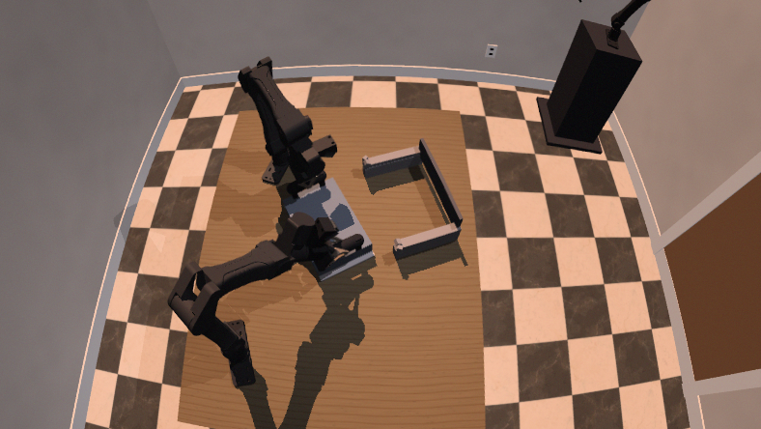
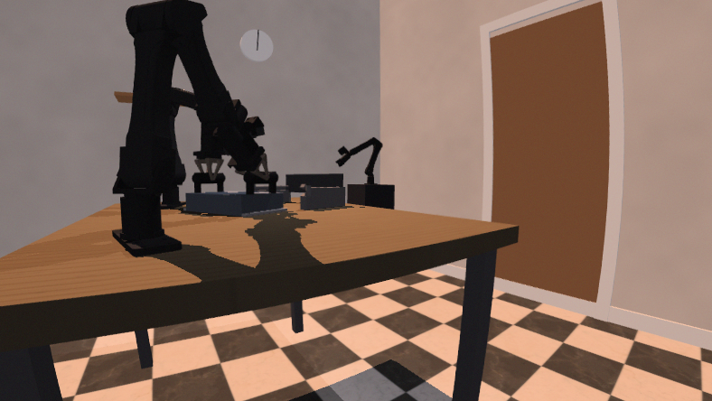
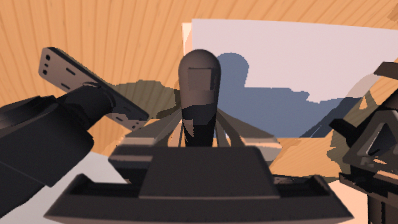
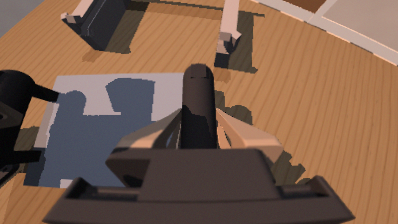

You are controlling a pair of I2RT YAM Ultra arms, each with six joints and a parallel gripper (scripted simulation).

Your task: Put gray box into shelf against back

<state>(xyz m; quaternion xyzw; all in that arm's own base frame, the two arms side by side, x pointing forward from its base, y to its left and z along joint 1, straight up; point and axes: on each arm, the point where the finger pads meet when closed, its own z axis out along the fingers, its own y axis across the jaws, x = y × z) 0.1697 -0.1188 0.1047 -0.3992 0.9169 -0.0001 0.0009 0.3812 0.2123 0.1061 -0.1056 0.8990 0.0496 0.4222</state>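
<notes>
Right now my left hand is 70 mm short of the gray box, 100 mm to the left of it and 50 mm above it. From my left hand the other things lie so: shelf back wall 410 mm ahead, 50 mm to the left, 20 mm below.
Now: the gray box 70 mm behind my right hand, 100 mm to the left of it and 50 mm below it. Round my right hand: shelf back wall (260 mm ahead, 260 mm to the left, 20 mm below).
</notes>
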